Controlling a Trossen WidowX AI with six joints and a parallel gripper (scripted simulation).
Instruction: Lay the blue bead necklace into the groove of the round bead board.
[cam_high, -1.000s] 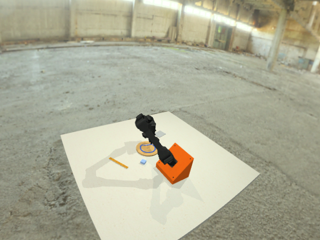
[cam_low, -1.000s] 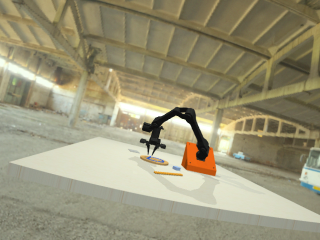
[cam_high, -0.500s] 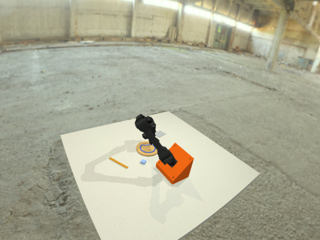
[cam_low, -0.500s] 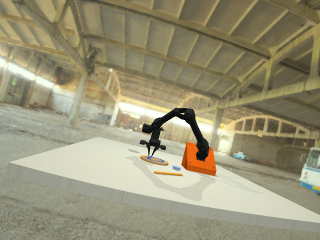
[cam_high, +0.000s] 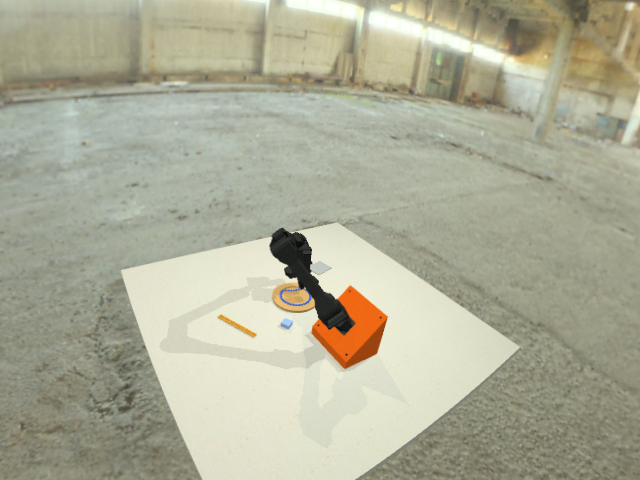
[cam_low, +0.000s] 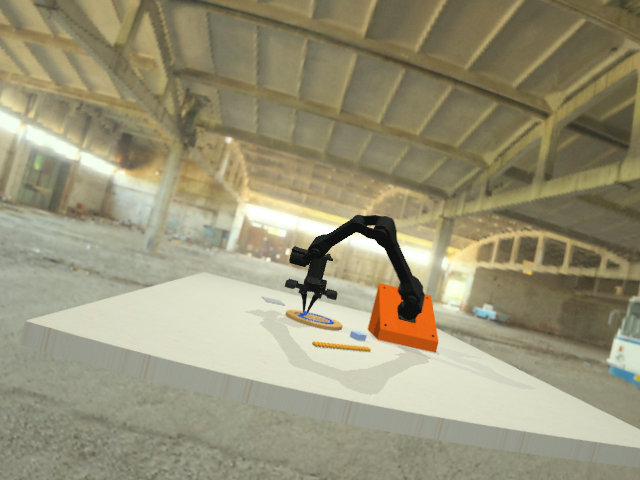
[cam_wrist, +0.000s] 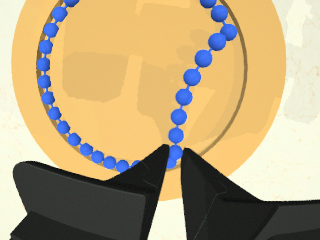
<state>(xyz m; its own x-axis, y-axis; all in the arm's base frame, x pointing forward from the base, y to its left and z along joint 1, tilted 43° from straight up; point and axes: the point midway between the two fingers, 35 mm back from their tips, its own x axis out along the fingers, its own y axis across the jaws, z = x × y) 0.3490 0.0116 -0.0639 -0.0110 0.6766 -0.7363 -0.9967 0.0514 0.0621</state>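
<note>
Now: gripper tip 50 mm to the right of the round tan bead board, 30 mm past it and 10 mm above it. Round my gripper tip: flat grey tile 180 mm to the right, 130 mm ahead, 10 mm below; small light-blue block 170 mm to the left, 170 mm behind, 10 mm below.
</note>
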